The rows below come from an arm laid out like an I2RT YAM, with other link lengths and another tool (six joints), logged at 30 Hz.
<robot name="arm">
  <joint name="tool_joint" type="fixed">
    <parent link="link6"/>
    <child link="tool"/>
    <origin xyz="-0.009 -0.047 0.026" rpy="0 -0.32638 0.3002"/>
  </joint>
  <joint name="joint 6" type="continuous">
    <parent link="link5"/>
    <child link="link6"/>
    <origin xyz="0 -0.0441 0.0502" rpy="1.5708 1.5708 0"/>
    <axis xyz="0 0 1"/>
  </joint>
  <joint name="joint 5" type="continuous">
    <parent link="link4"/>
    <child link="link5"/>
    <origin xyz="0.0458 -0.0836 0.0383" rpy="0 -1.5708 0"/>
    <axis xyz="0 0 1"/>
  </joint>
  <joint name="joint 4" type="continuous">
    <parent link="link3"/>
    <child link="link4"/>
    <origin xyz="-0.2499 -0.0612 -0.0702" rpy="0 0 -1.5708"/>
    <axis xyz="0 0 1"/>
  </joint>
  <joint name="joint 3" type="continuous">
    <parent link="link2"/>
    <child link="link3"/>
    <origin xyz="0.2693 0 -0.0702" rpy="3.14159 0 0"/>
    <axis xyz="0 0 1"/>
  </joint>
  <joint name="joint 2" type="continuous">
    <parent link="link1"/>
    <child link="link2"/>
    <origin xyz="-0.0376 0.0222 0.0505" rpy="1.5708 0 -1.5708"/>
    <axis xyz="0 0 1"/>
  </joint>
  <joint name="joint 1" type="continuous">
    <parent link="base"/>
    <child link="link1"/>
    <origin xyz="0 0 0.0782" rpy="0 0 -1.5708"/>
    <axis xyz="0 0 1"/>
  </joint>
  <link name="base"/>
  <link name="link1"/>
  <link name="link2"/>
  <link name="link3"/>
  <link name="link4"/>
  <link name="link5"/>
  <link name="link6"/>
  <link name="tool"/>
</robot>
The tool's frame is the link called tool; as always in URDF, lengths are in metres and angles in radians. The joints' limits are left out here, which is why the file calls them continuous.
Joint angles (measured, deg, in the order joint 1, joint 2, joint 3, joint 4, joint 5, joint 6), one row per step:
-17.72 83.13 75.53 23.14 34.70 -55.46
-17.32 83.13 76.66 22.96 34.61 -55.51
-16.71 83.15 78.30 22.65 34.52 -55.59
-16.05 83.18 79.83 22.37 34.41 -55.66
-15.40 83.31 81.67 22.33 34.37 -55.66
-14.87 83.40 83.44 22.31 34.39 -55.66
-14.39 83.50 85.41 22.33 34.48 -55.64
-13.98 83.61 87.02 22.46 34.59 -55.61
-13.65 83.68 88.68 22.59 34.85 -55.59
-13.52 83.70 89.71 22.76 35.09 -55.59
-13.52 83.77 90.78 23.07 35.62 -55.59
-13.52 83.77 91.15 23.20 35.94 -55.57
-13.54 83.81 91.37 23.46 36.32 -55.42
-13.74 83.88 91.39 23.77 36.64 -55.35
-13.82 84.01 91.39 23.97 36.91 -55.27
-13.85 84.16 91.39 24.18 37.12 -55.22
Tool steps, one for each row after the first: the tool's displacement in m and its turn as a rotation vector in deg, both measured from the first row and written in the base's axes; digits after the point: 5 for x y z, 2 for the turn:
0.00056 0.00287 0.00767 -0.34 -0.86 0.48
0.00123 0.00722 0.01851 -0.79 -2.04 1.15
0.00187 0.01197 0.02855 -1.21 -3.15 1.90
0.00236 0.01663 0.04081 -1.68 -4.75 2.58
0.00201 0.02054 0.05282 -2.13 -6.36 3.09
0.00088 0.02419 0.06623 -2.58 -8.20 3.48
-0.00024 0.02729 0.07725 -2.95 -9.81 3.79
-0.00227 0.02982 0.08877 -3.28 -11.52 3.88
-0.00411 0.03089 0.09624 -3.50 -12.69 3.78
-0.00638 0.03078 0.10394 -3.65 -14.00 3.29
-0.00745 0.03066 0.10679 -3.64 -14.53 3.00
-0.00806 0.03030 0.10874 -3.53 -15.11 2.67
-0.00842 0.02865 0.10923 -3.46 -15.44 2.20
-0.00799 0.02771 0.10891 -3.34 -15.60 1.90
-0.00730 0.02711 0.10850 -3.25 -15.72 1.70

